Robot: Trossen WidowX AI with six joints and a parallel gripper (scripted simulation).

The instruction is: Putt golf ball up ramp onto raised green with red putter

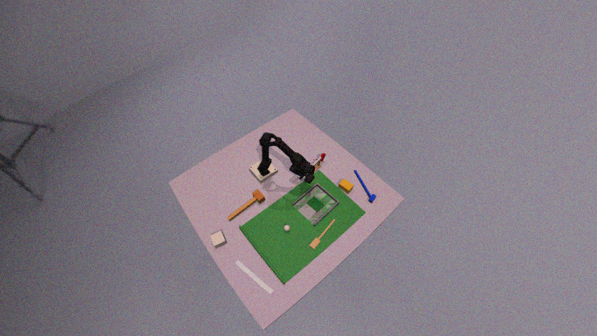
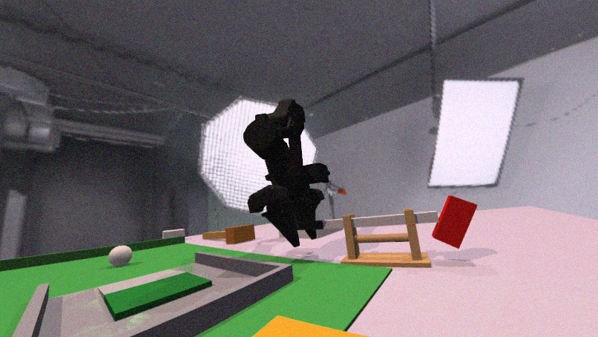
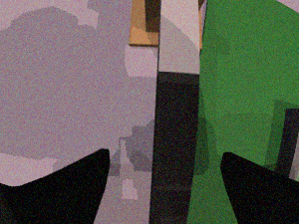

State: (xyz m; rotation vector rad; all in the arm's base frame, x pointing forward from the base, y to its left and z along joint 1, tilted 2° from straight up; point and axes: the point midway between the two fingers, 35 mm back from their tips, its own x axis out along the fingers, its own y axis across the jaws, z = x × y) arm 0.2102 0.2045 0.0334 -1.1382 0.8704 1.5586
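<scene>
My gripper tip is now 3 cm past the red putter, 11 cm to the right of it and 3 cm below it. Also, from my gripper tip: green turf (27 cm ahead, 19 cm to the right, 3 cm below); then wooden stand (3 cm behind, 12 cm to the left); then orange block (24 cm ahead, 21 cm to the left, 1 cm below).
</scene>
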